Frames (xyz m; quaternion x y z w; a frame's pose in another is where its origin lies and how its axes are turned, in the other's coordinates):
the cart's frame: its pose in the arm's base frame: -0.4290 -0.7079 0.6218 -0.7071 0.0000 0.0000 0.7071
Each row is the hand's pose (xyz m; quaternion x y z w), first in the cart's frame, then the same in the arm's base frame.
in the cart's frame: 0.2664 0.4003 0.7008 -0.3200 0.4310 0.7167 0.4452
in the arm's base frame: -0.1626 -0.0071 0.2215 -0.5411 0.8115 0.2020 0.0885
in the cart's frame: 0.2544 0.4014 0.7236 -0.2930 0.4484 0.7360 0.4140
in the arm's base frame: -0.1746 0.0157 0.2204 -0.4999 0.8375 0.2034 0.0856
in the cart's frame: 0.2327 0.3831 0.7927 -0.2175 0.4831 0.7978 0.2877
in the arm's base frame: -0.1963 0.0848 0.2387 -0.3572 0.9058 0.2225 0.0496
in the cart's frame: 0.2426 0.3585 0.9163 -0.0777 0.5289 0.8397 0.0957
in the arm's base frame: -0.1864 0.2084 0.2633 -0.1226 0.9677 0.2198 0.0127
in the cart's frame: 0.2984 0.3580 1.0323 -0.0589 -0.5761 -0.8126 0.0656
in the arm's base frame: -0.1306 0.3244 0.2638 -0.0880 -0.9820 -0.1672 0.0047
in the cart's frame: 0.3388 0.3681 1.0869 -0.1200 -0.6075 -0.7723 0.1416
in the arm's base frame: -0.0902 0.3790 0.2537 -0.1850 -0.9757 -0.1165 0.0153
